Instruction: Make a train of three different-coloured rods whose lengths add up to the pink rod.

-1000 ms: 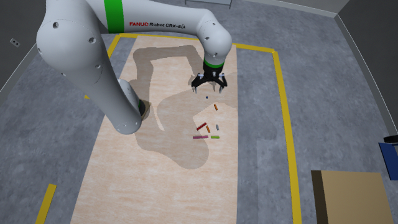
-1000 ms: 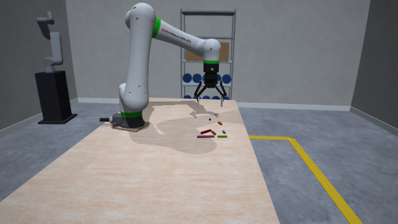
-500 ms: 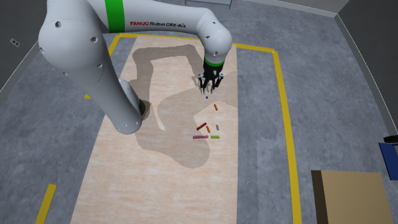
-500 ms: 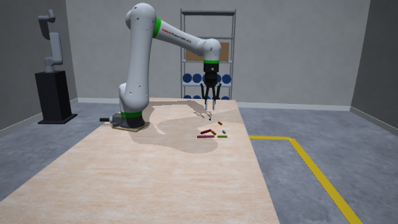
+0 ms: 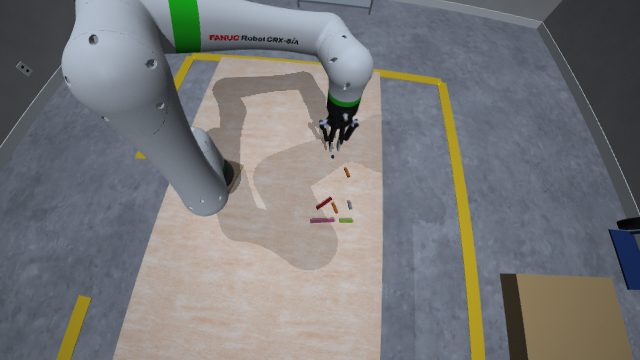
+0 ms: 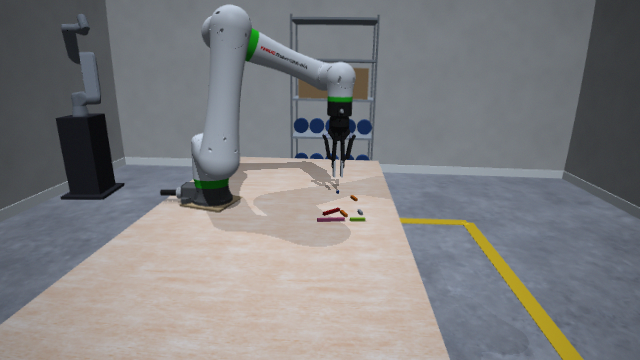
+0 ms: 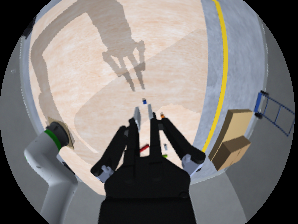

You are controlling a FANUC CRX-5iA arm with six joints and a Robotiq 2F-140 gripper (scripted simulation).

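The blue rod is 100 mm below my hand. Also, from my hand: grey rod 210 mm to the right, 100 mm below, 60 mm ahead; lime rod 270 mm to the right, 100 mm below, 40 mm ahead; red rod 200 mm to the right, 100 mm below, 40 mm behind.
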